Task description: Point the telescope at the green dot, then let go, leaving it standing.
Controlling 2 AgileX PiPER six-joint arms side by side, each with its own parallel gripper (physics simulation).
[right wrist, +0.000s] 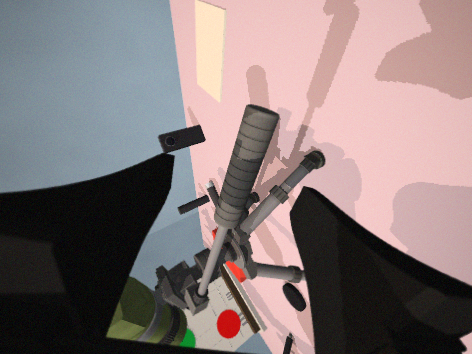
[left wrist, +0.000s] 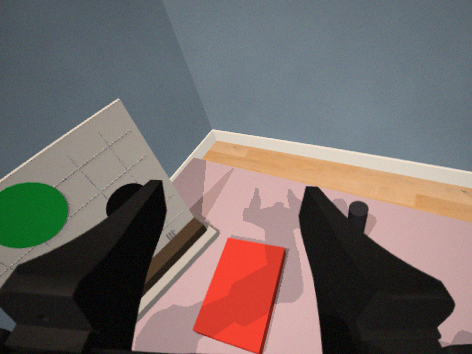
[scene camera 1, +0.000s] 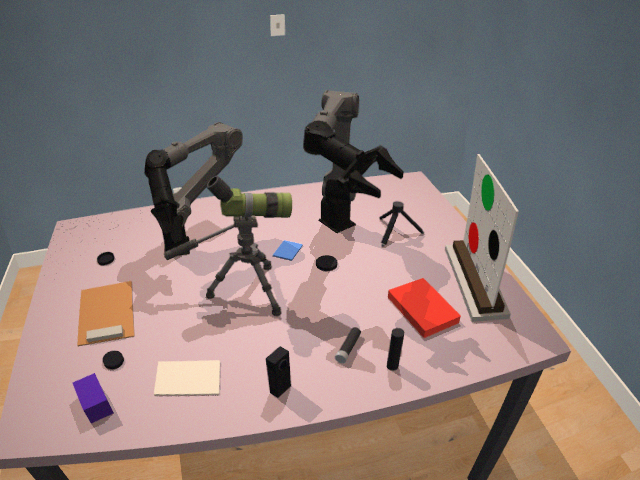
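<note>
The green telescope [scene camera 1: 258,204] [right wrist: 135,310] stands upright on its tripod [scene camera 1: 246,253], its barrel toward the target board [scene camera 1: 504,222] [left wrist: 100,155]. The green dot [scene camera 1: 487,192] [left wrist: 32,215] [right wrist: 188,338] is high on the board; in the right wrist view the barrel partly hides it. The tripod's pan handle [scene camera 1: 181,249] [right wrist: 247,165] stretches left to my right gripper [scene camera 1: 175,246] [right wrist: 237,186], which is open, with its fingers wide apart on either side of the handle grip and apart from it. My left gripper [scene camera 1: 391,184] [left wrist: 233,198] is open and empty above the table, between telescope and board.
A small black tripod [scene camera 1: 397,206] stands behind the red box [scene camera 1: 423,305] [left wrist: 245,295]. A red dot [scene camera 1: 473,237] [right wrist: 228,324] and a black dot [scene camera 1: 493,244] are on the board. A black box [scene camera 1: 279,372] [right wrist: 182,139] and a black cylinder [scene camera 1: 395,348] [left wrist: 358,215] stand near the front edge.
</note>
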